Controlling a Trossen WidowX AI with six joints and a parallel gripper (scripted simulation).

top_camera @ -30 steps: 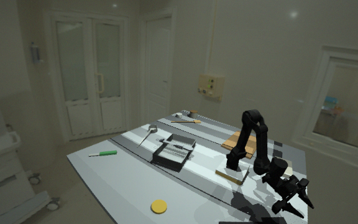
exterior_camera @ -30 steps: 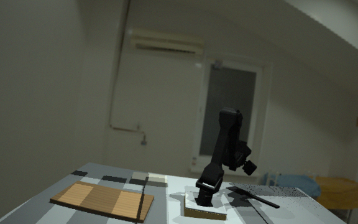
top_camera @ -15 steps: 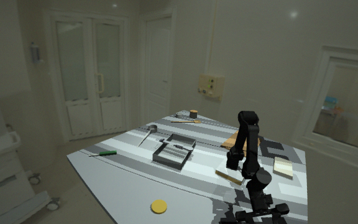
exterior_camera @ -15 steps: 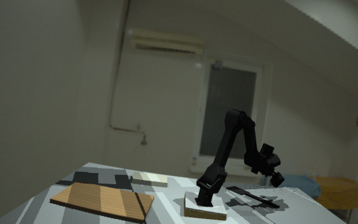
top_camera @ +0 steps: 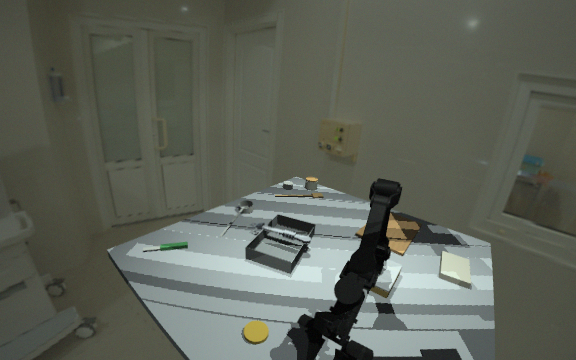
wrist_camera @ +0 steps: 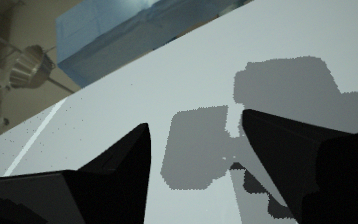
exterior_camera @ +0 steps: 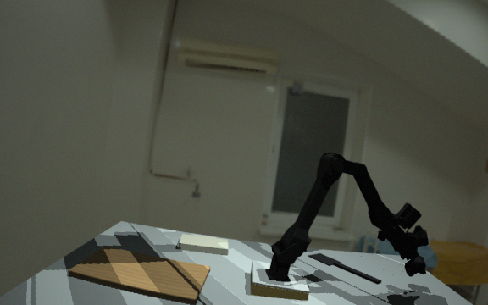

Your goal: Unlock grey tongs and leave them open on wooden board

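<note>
My gripper tip is 470 mm to the left of the roasting tin, 360 mm short of it and 50 mm above it. The rest, counted from my gripper tip: yellow disc 200 mm ahead, 70 mm below, 60 mm to the right; black spatula 230 mm behind, 200 mm to the right, 80 mm below; pale block 710 mm to the right, 350 mm behind, 70 mm below.
</note>
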